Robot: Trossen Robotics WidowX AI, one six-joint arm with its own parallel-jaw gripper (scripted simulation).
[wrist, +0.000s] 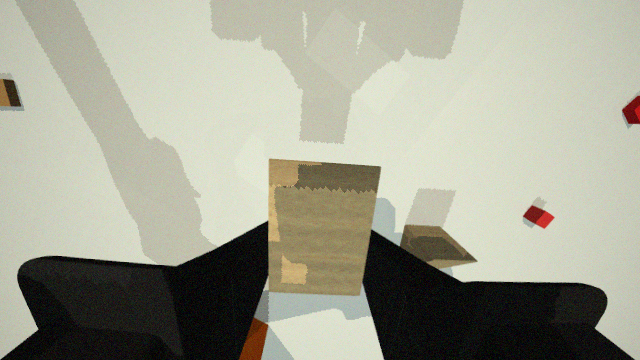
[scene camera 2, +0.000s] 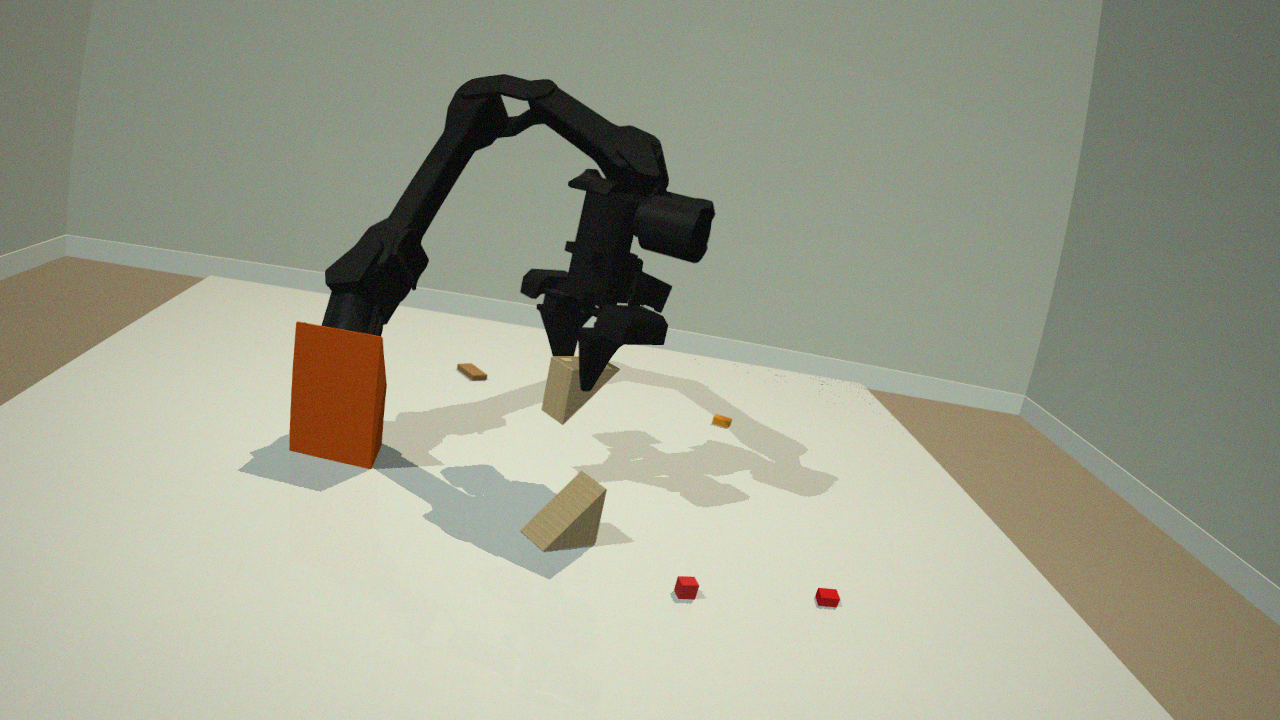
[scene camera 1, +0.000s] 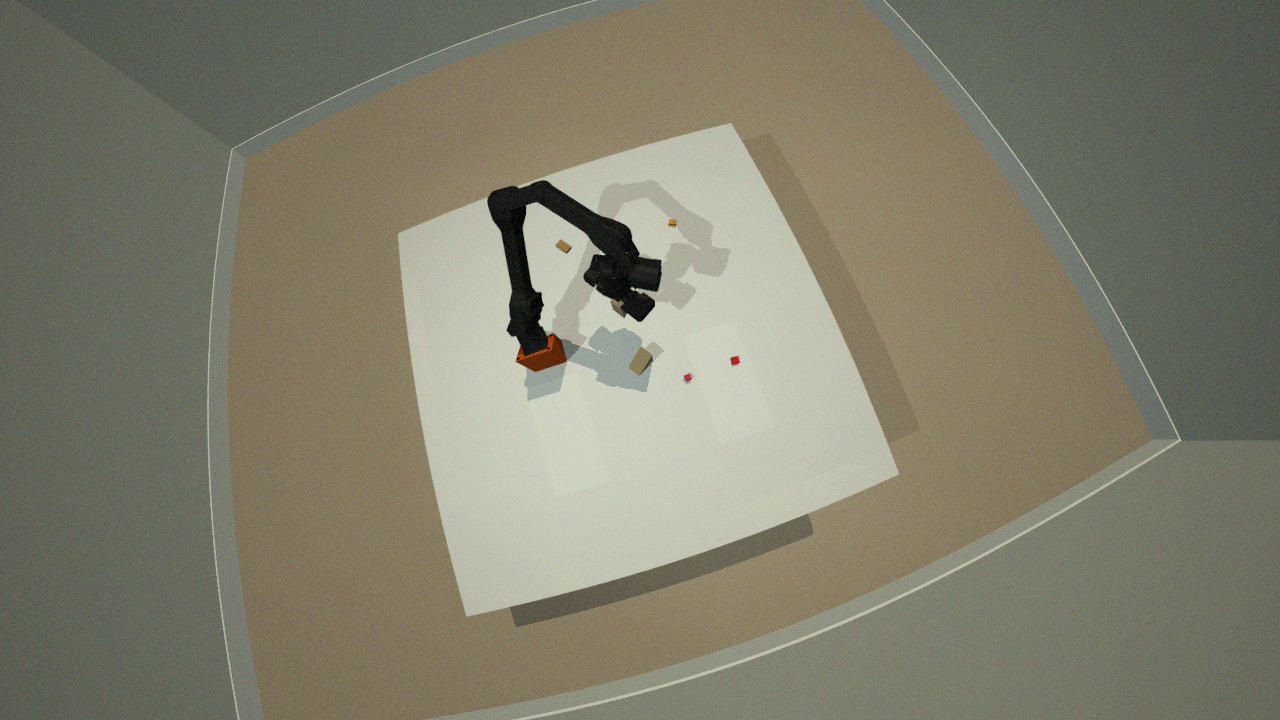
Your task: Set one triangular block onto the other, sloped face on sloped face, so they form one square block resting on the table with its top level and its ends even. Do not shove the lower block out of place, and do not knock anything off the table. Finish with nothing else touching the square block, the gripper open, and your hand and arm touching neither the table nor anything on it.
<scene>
gripper: wrist 317, 230; scene camera 2; scene camera 1
same spot on gripper: (scene camera 1: 638, 305) = (scene camera 2: 629, 309)
</scene>
